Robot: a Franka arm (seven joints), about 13 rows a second.
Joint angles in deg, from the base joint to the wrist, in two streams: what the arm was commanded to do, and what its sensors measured. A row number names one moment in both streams.
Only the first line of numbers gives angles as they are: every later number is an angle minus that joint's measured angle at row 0.
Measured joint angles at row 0:
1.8 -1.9 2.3 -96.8 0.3 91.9 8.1
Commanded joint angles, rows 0 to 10:
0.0 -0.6 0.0 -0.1 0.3 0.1 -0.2
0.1 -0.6 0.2 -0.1 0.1 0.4 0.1
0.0 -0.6 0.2 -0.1 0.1 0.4 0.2
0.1 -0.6 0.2 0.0 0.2 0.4 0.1
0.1 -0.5 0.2 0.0 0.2 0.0 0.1
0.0 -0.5 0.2 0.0 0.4 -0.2 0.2
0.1 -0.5 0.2 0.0 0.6 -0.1 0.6
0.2 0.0 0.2 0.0 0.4 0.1 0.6
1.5 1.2 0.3 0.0 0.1 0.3 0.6
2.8 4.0 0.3 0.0 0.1 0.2 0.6
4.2 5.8 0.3 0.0 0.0 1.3 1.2
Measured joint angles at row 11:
1.8 1.8 0.3 -0.5 0.0 0.2 0.1
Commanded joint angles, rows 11 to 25:
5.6 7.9 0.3 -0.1 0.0 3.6 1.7
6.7 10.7 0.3 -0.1 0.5 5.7 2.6
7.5 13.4 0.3 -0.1 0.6 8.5 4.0
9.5 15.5 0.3 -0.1 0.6 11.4 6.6
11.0 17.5 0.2 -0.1 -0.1 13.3 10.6
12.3 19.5 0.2 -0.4 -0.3 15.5 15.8
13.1 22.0 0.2 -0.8 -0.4 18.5 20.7
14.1 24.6 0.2 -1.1 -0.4 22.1 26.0
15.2 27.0 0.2 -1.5 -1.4 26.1 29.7
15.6 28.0 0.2 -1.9 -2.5 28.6 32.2
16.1 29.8 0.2 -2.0 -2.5 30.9 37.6
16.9 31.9 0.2 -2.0 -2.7 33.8 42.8
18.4 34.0 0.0 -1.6 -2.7 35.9 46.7
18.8 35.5 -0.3 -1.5 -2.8 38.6 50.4
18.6 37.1 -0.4 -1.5 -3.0 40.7 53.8
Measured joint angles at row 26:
17.8 34.6 0.5 -2.0 -1.7 37.3 47.3
